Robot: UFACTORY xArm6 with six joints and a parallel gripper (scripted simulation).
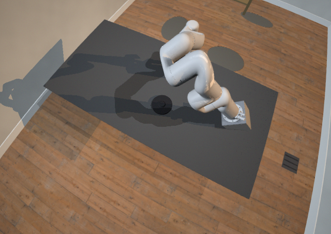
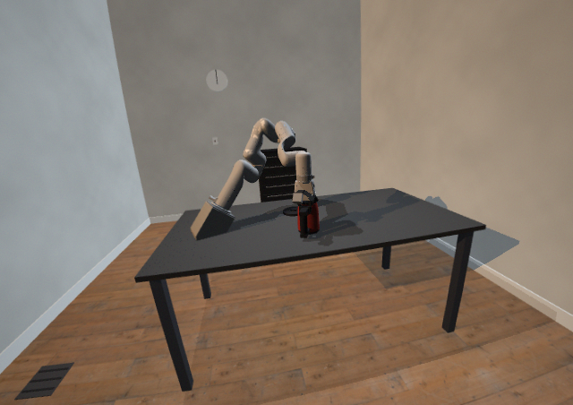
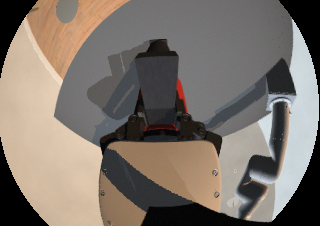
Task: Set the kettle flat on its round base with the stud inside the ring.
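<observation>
My hand is 5 cm above the red kettle, 3 cm to the right of it and 1 cm short of it. Also, from my hand: round black base (35 cm to the left, 13 cm below, 9 cm behind).
</observation>
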